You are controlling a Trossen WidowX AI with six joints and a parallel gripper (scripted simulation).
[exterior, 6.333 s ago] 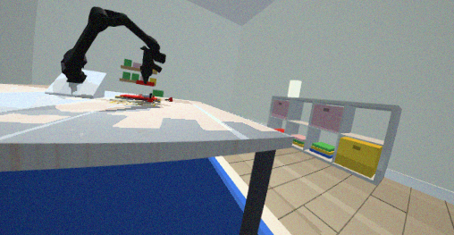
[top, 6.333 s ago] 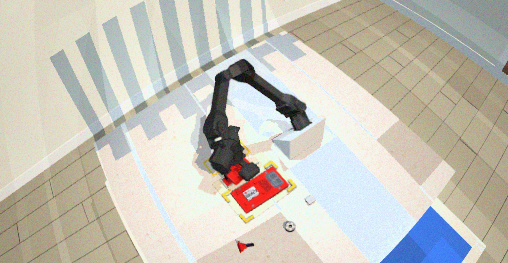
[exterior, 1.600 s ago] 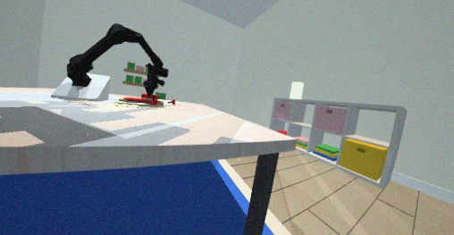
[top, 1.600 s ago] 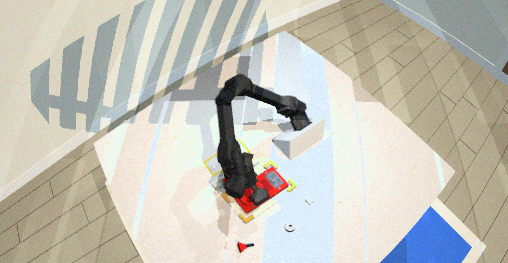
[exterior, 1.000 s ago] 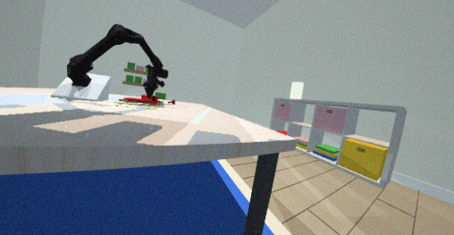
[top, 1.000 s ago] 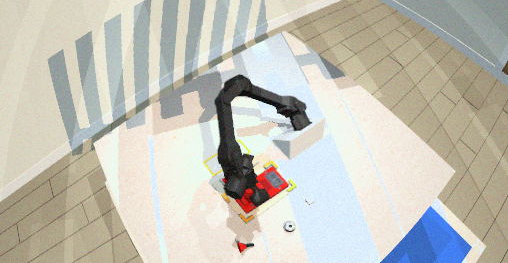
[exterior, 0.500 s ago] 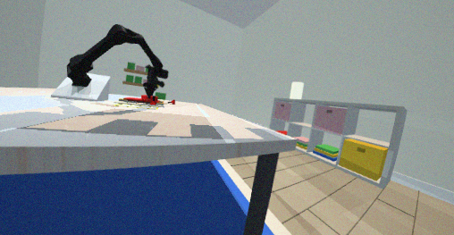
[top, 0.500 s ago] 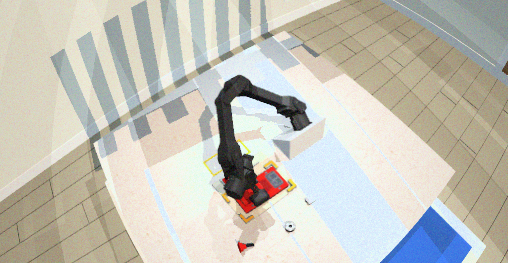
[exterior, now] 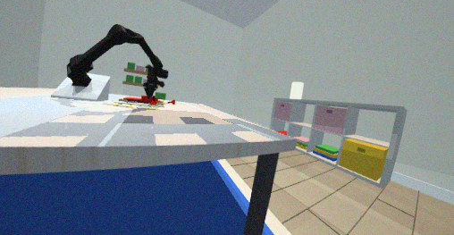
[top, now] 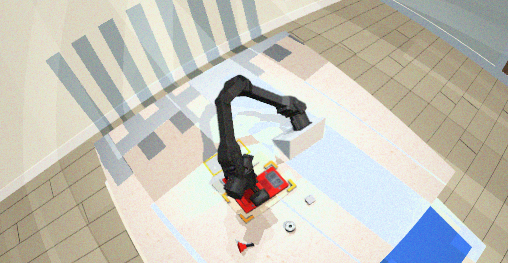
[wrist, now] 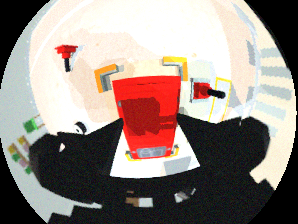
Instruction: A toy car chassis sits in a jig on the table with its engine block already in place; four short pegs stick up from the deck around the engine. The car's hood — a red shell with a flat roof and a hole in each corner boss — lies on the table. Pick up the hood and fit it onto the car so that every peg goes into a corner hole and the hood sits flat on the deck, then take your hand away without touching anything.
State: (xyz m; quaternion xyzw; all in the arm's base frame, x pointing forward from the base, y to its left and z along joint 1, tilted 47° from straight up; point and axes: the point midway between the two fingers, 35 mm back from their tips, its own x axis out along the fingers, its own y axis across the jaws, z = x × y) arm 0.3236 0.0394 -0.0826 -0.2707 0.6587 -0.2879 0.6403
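Right now the red hood is right at my gripper tip.
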